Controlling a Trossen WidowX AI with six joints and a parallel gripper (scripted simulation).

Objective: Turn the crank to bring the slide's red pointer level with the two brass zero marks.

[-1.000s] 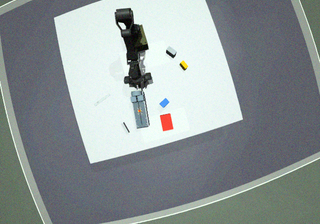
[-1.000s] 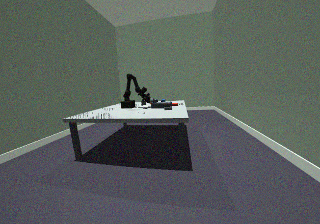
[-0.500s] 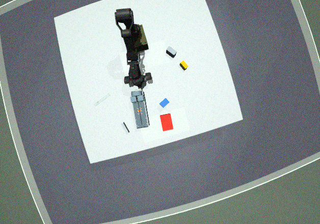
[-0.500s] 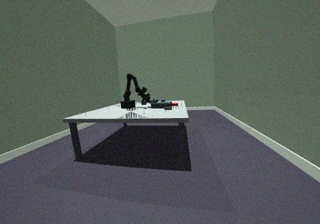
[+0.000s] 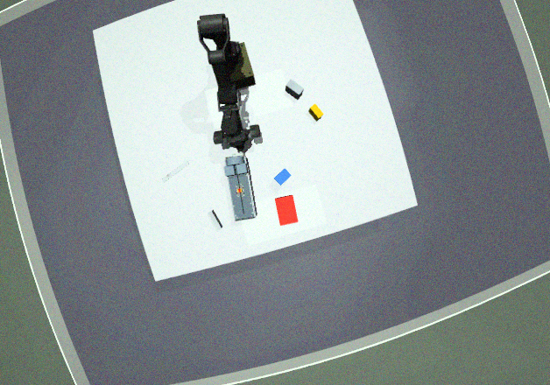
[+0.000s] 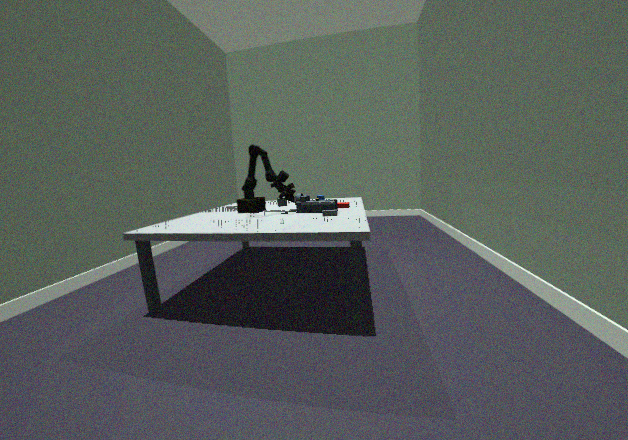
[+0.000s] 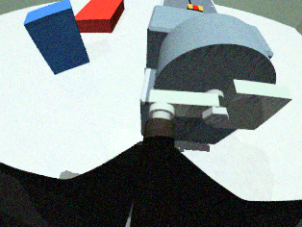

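The red pointer lies 15 cm ahead of my gripper tip, 7 cm to the right of it and 2 cm above it. From my gripper tip the other things lie so: flat red block 31 cm ahead, 8 cm to the left, 5 cm below; blue block 17 cm ahead, 12 cm to the left, 2 cm below; crank handle 2 cm behind, 2 cm above.
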